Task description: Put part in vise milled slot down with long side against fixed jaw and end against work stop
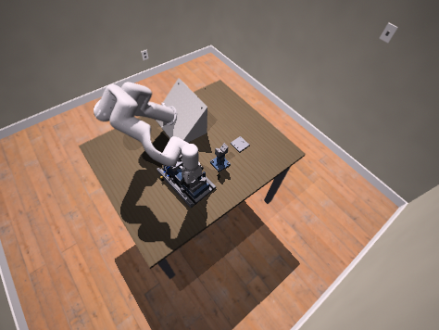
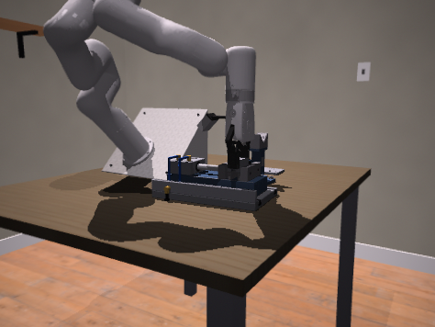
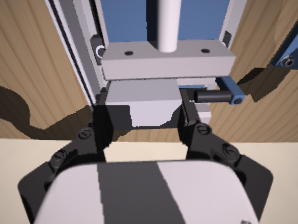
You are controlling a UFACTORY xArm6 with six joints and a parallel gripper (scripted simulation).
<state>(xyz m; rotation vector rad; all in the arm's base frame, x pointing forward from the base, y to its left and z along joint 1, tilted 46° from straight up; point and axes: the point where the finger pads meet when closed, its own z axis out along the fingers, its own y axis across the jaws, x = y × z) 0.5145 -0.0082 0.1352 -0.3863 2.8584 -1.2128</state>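
The part is 2 cm below my hand. Round my hand: moving jaw (4 cm behind, 1 cm to the left, 3 cm below); fixed jaw (2 cm ahead, 3 cm to the left, 3 cm below); work stop (2 cm behind, 6 cm to the left, 2 cm below).
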